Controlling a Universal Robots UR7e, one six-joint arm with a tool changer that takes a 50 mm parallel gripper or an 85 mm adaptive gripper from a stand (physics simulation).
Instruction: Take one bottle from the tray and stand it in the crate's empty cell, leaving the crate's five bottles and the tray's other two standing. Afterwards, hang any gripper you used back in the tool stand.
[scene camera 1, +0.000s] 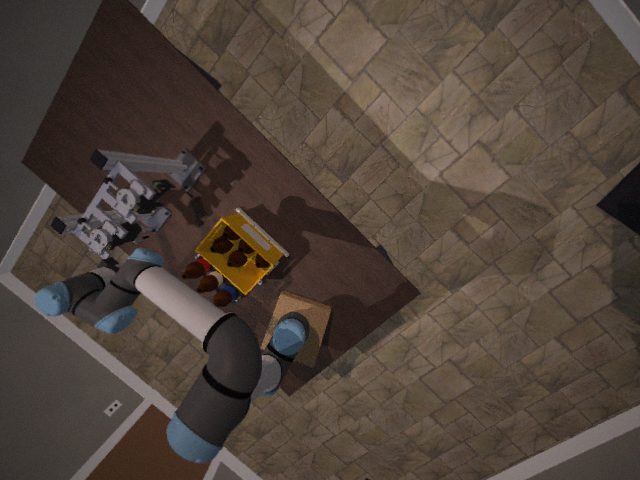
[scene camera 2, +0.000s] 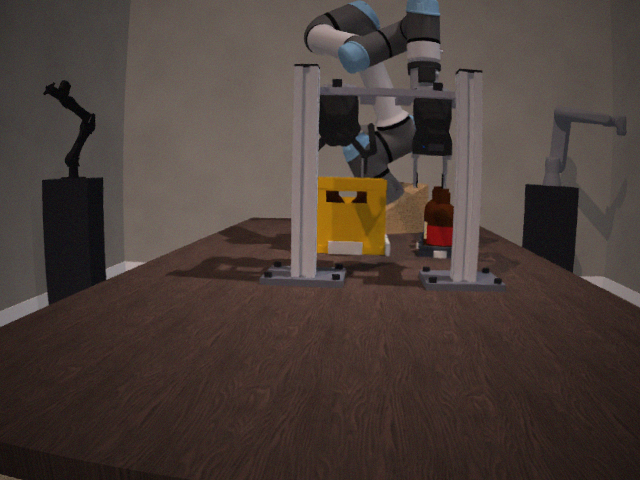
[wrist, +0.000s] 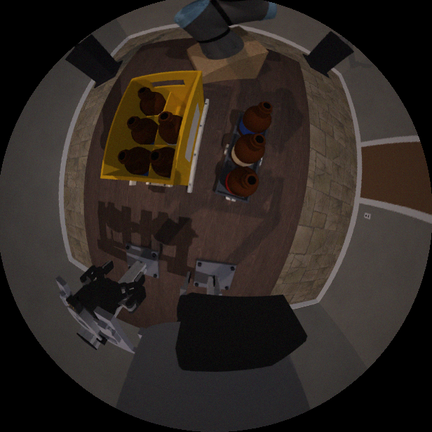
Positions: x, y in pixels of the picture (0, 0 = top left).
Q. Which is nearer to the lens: the red-label bottle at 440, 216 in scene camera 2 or the black adaptive gripper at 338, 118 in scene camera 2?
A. The black adaptive gripper.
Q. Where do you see a tool stand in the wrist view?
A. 106, 319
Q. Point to a cream-label bottle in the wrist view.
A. At 249, 148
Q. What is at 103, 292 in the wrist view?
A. A black adaptive gripper.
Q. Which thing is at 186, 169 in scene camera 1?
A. A tool stand.
